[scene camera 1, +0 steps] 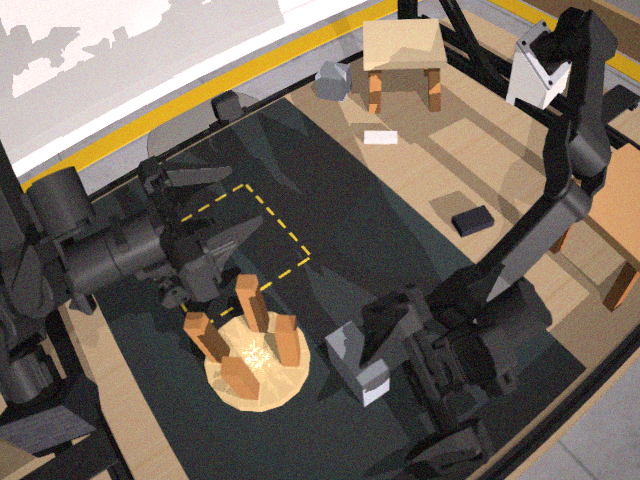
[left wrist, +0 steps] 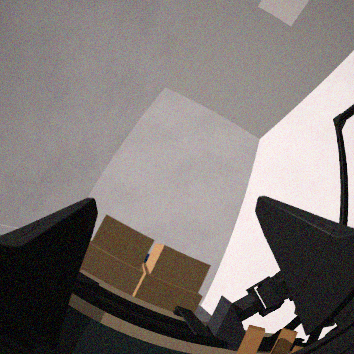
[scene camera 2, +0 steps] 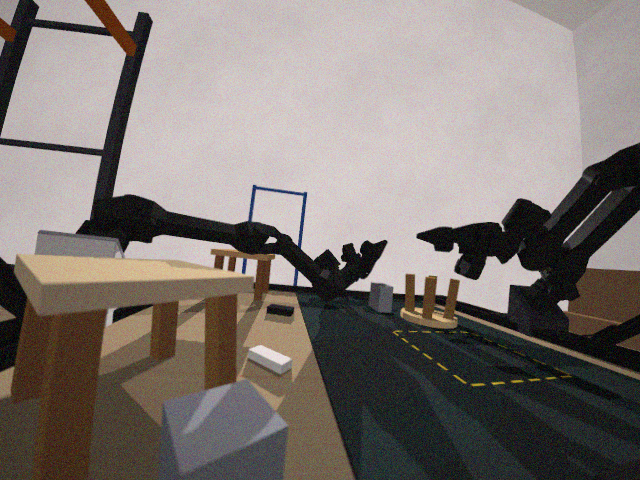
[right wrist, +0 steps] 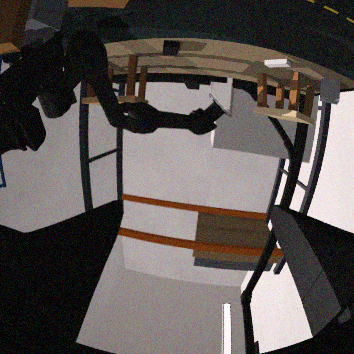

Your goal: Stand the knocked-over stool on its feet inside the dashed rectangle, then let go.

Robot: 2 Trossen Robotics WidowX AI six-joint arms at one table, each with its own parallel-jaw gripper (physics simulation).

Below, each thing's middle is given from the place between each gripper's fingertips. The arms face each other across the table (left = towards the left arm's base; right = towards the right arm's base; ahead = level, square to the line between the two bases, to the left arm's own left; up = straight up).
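Scene:
The white block (scene camera 2: pixel 275 361) has my left hand 0.18 m above it, 0.41 m past it and 0.35 m to the right of it. Counting from my right hand, I find the block 0.13 m behind, 0.31 m to the left and 0.2 m below. Going by its middle, the white block is nearer to my right hand than to my left hand.

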